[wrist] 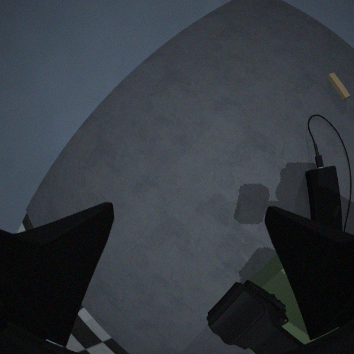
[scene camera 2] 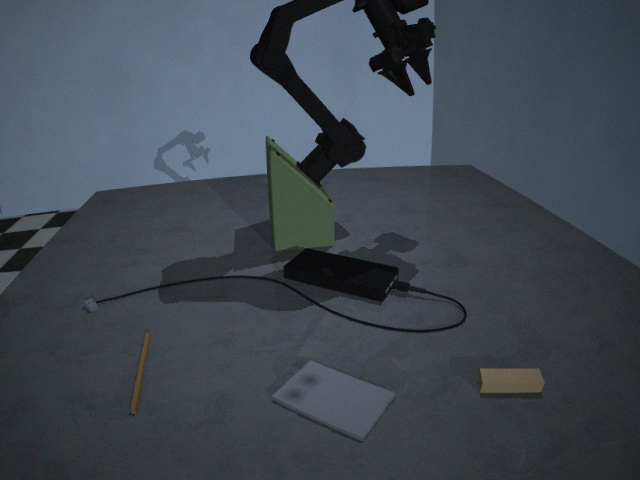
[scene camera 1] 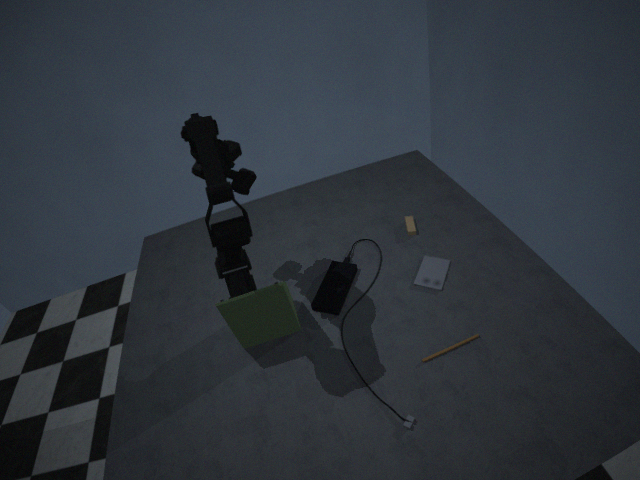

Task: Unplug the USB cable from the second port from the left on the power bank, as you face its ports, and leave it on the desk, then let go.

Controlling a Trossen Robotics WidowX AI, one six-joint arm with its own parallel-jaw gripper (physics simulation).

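Frame: origin at the arm's base, x back, y right, z up, level; centimetres.
Where they show: gripper, fingertip midpoint: [wrist: 192, 213] [scene camera 2: 421, 89]; arm's base at its link origin: [wrist: 265, 316] [scene camera 2: 307, 174] [scene camera 1: 243, 295].
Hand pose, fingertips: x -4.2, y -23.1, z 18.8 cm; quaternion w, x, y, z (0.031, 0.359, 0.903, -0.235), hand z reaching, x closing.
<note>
Things, the pixels of their top centre, and the offset from my fingertips. "spot": a spot on its surface instead.
- black power bank at its top centre: [scene camera 2: 341, 267] [wrist: 328, 206] [scene camera 1: 334, 284] dz -28.1, dx -20.3, dy +19.0 cm
- black USB plug at its top centre: [scene camera 2: 406, 285] [wrist: 318, 156] [scene camera 1: 347, 258] dz -28.9, dx -26.3, dy +9.2 cm
- thin black cable at a spot on its surface: [scene camera 2: 423, 331] spot: dz -30.1, dx -37.4, dy +9.3 cm
- pale end piece at a spot on its surface: [scene camera 2: 90, 305] [scene camera 1: 412, 418] spot: dz -29.3, dx -28.3, dy +61.6 cm
- pale flat pad at its top centre: [scene camera 2: 334, 395] [scene camera 1: 432, 271] dz -29.8, dx -48.8, dy +23.2 cm
- orange stick at its top centre: [scene camera 2: 140, 367] [scene camera 1: 451, 347] dz -29.7, dx -43.2, dy +47.9 cm
- tan block at its top centre: [scene camera 2: 512, 375] [wrist: 339, 84] [scene camera 1: 410, 223] dz -28.7, dx -50.5, dy +1.3 cm
The black power bank [scene camera 1: 334, 286] [scene camera 2: 341, 273] [wrist: 324, 197] lies flat on the desk. The black USB plug [scene camera 1: 347, 259] [scene camera 2: 402, 285] [wrist: 319, 160] sits at its port end, in line with it; small light port openings show on the plug's near side in scene camera 2, but its exact port is hard to tell. The thin black cable [scene camera 1: 379, 263] [scene camera 2: 423, 331] [wrist: 348, 155] loops back past the bank to a pale end piece [scene camera 1: 408, 421] [scene camera 2: 90, 305]. My gripper [scene camera 2: 421, 88] [wrist: 192, 213] is open and empty, high above the desk, away from the plug.
The green arm base [scene camera 1: 261, 315] [scene camera 2: 303, 214] [wrist: 285, 290] stands beside the power bank. A pale flat pad [scene camera 1: 433, 271] [scene camera 2: 336, 397], an orange stick [scene camera 1: 450, 348] [scene camera 2: 140, 372] and a tan block [scene camera 1: 410, 225] [scene camera 2: 510, 380] [wrist: 339, 85] lie on the desk.
</note>
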